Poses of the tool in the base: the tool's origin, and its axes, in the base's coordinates. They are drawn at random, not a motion.
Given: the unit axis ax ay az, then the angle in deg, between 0 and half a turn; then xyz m.
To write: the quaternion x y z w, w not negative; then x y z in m. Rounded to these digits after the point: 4 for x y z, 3 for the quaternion.
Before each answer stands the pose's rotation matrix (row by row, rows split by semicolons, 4 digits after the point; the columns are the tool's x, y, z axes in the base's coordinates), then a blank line. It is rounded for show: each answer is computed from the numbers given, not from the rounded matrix.
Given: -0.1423 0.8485 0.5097 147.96 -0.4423 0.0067 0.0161
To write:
-0.8103 -0.4935 0.3161; 0.0473 0.4826 0.8746; -0.5842 0.7236 -0.3677

-0.137 0.816 0.490 0.276 -0.4423 0.0067 0.0161
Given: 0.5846 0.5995 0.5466 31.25 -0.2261 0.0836 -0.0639
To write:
0.9045 -0.2327 0.3574; 0.3344 0.9071 -0.2557; -0.2647 0.3508 0.8983

0.157 0.161 0.147 0.963 -0.2261 0.0836 -0.0639
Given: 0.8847 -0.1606 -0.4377 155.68 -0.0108 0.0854 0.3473
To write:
0.5846 -0.0913 -0.8062; -0.4518 -0.8620 -0.2300; -0.6739 0.4987 -0.5451

0.865 -0.157 -0.428 0.211 -0.0108 0.0854 0.3473
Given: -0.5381 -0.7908 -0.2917 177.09 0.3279 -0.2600 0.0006
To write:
-0.4200 0.8653 0.2736; 0.8357 0.2512 0.4884; 0.3539 0.4337 -0.8286

-0.538 -0.791 -0.292 0.025 0.3279 -0.2600 0.0006
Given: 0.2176 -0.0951 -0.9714 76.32 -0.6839 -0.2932 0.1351
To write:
0.2727 0.9280 -0.2538; -0.9596 0.2434 -0.1409; -0.0690 0.2820 0.9569

0.134 -0.059 -0.600 0.786 -0.6839 -0.2932 0.1351
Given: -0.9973 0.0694 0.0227 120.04 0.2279 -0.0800 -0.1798
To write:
0.9920 -0.1235 0.0261; -0.0842 -0.4934 0.8657; -0.0941 -0.8610 -0.4998

-0.864 0.060 0.020 0.500 0.2279 -0.0800 -0.1798
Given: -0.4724 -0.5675 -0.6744 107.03 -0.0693 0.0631 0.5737
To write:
-0.0044 0.9914 -0.1307; -0.2982 0.1235 0.9465; 0.9545 0.0431 0.2951

-0.380 -0.456 -0.542 0.595 -0.0693 0.0631 0.5737
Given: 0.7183 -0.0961 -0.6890 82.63 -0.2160 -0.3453 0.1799
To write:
0.5781 0.6232 -0.5268; -0.7435 0.1363 -0.6547; -0.3362 0.7701 0.5421

0.474 -0.063 -0.455 0.751 -0.2160 -0.3453 0.1799
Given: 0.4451 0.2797 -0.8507 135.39 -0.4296 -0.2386 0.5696
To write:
-0.3728 0.8105 -0.4518; -0.3843 -0.5780 -0.7199; -0.8446 -0.0947 0.5269

0.412 0.259 -0.787 0.380 -0.4296 -0.2386 0.5696
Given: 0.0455 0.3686 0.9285 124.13 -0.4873 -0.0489 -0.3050
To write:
-0.5578 -0.7424 0.3711; 0.7947 -0.3490 0.4966; -0.2392 0.5719 0.7847

0.040 0.326 0.820 0.468 -0.4873 -0.0489 -0.3050
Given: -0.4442 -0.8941 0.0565 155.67 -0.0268 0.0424 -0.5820
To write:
-0.5341 0.7358 -0.4163; 0.7824 0.6168 0.0865; 0.3204 -0.2796 -0.9051

-0.434 -0.874 0.055 0.211 -0.0268 0.0424 -0.5820
